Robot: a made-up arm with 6 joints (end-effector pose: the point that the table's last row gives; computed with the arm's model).
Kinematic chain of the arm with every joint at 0, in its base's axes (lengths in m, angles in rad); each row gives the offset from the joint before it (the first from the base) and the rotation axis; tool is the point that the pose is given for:
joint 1: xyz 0 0 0.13 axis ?
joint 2: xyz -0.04 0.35 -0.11 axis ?
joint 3: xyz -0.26 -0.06 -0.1 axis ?
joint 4: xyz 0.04 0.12 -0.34 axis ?
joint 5: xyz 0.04 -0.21 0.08 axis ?
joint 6: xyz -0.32 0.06 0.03 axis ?
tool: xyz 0.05 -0.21 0
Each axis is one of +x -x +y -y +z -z.
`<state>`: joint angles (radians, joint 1 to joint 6).
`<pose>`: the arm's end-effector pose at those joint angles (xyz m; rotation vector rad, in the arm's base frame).
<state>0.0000 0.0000 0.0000 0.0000 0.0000 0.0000</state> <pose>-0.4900 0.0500 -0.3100 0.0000 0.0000 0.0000</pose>
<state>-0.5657 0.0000 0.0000 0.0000 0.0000 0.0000</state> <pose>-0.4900 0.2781 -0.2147 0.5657 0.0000 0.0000</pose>
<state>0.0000 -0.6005 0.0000 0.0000 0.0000 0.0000</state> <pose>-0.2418 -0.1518 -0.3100 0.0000 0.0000 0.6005</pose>
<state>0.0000 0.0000 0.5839 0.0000 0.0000 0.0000</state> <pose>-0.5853 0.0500 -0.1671 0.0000 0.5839 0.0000</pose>
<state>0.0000 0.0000 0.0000 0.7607 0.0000 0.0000</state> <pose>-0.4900 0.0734 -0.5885 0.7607 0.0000 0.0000</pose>
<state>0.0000 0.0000 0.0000 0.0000 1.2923 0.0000</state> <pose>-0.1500 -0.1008 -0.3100 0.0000 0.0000 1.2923</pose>
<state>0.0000 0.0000 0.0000 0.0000 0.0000 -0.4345</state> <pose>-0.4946 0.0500 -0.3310 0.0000 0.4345 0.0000</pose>
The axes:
joint 1: -x
joint 2: -z
joint 3: +y
joint 4: +x
joint 5: +z
joint 6: -y

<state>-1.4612 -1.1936 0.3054 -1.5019 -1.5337 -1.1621</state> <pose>-0.3314 0.5788 0.0330 1.0432 0.0073 -0.4256</pose>
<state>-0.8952 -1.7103 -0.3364 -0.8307 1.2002 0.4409</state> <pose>0.1786 0.1529 0.2491 -0.2304 -1.8827 2.0770</pose>
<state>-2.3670 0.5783 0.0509 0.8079 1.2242 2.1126</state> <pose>-0.4481 0.5585 0.8042 -0.8135 0.6954 2.3389</pose>
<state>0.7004 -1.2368 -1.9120 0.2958 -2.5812 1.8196</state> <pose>-0.2041 0.2178 0.0895 0.0582 -1.0014 -1.4284</pose>
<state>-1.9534 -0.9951 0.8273 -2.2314 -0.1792 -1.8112</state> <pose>-0.5838 0.0795 0.2135 -0.3472 0.5155 -0.3790</pose>
